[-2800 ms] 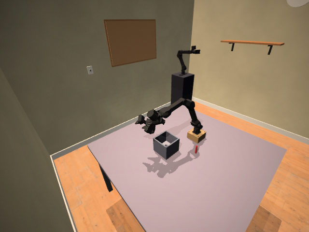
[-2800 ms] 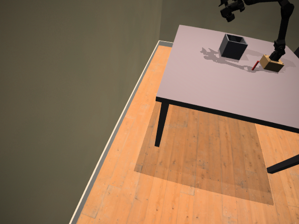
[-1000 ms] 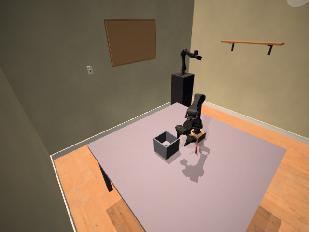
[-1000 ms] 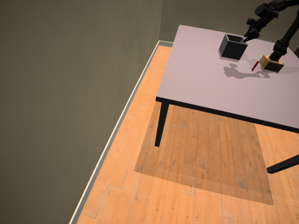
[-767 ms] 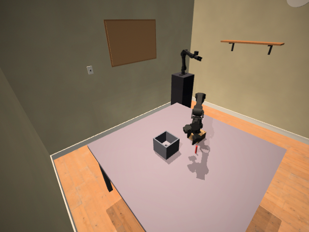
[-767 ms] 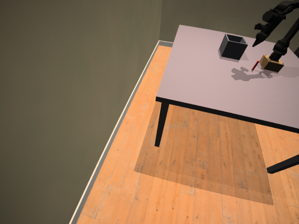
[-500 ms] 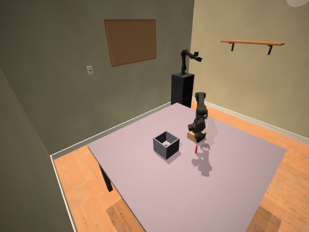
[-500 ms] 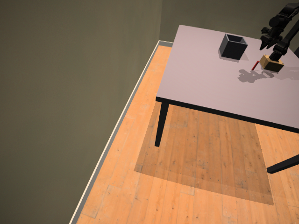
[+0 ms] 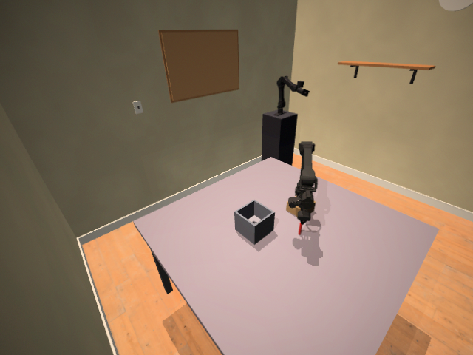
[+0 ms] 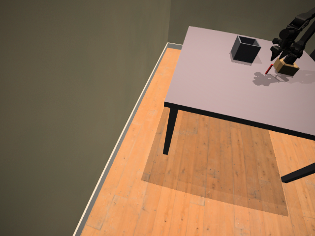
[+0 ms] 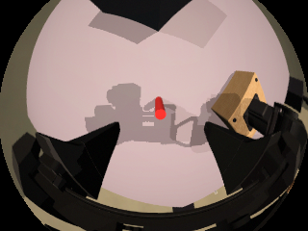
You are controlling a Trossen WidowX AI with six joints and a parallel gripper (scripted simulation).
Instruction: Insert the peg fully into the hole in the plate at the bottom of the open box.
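My hand is 110 mm above the red peg. The rest, counted from my hand: pale plate: 190 mm to the right, 170 mm ahead, 100 mm below.
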